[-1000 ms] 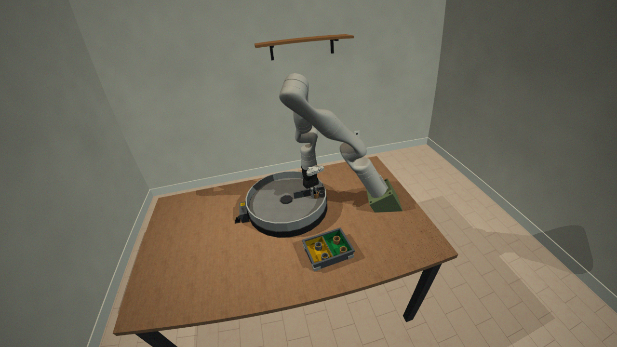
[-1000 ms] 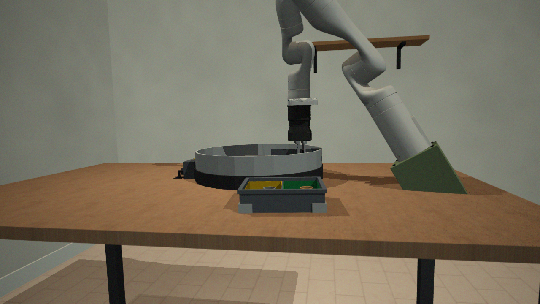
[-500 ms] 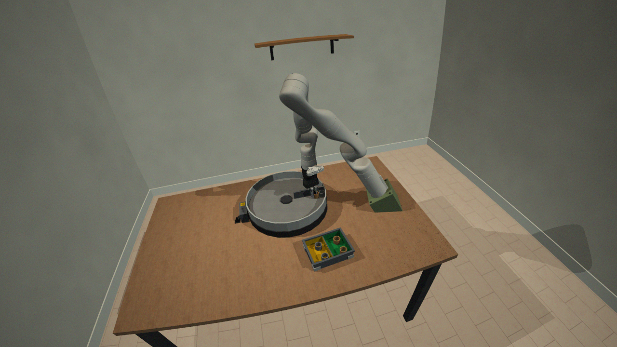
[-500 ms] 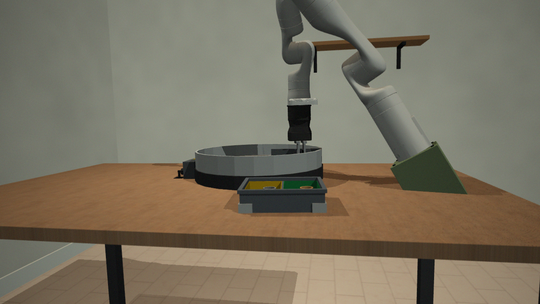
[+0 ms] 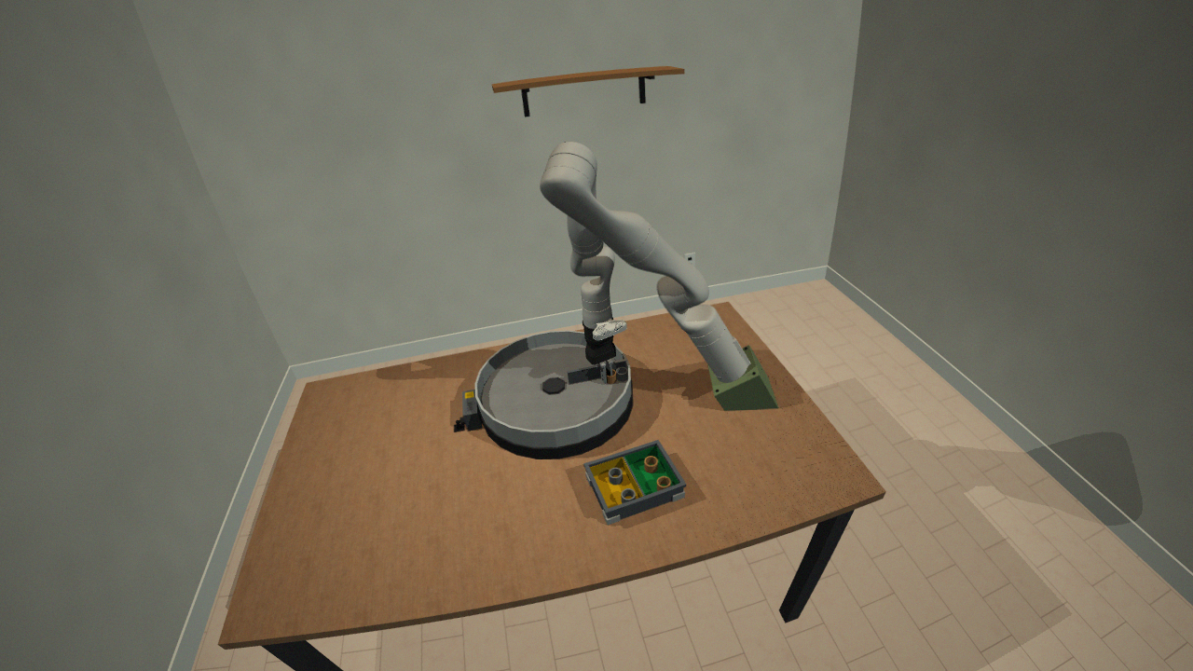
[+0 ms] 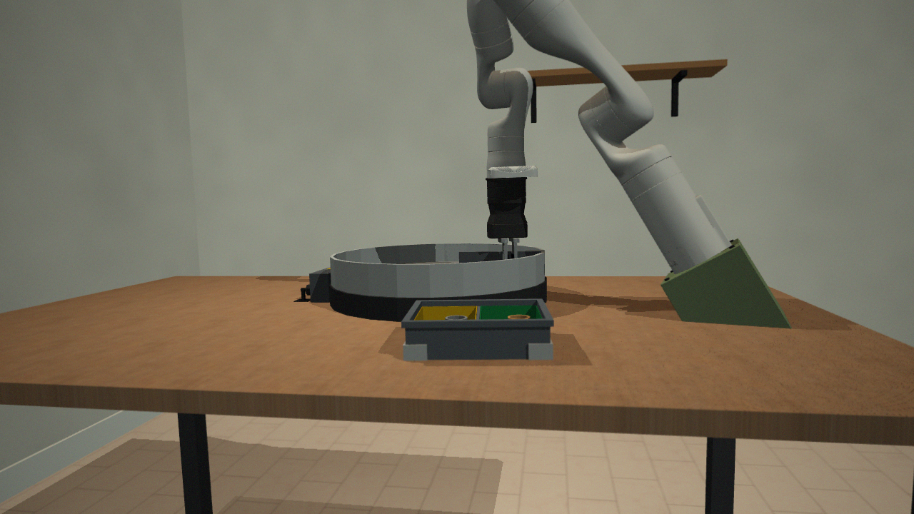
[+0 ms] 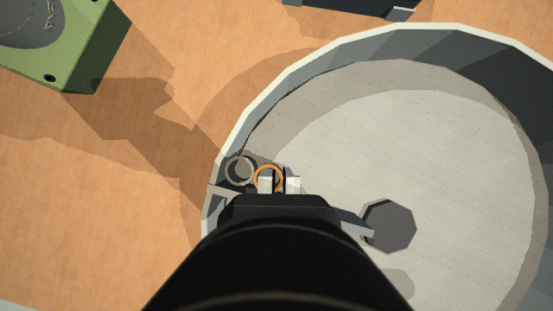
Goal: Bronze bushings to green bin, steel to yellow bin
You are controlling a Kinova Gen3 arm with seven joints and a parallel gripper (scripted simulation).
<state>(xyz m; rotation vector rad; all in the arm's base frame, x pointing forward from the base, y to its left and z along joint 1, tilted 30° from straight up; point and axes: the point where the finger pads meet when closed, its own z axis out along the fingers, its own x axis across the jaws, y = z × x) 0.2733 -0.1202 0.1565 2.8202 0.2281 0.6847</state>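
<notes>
Now: hand 7 cm short of the bin, 32 cm to the right of it and 5 cm above it. The rest, counted from my hand: grey turntable: 14 cm ahead, 5 cm to the right, 2 cm below.
</notes>
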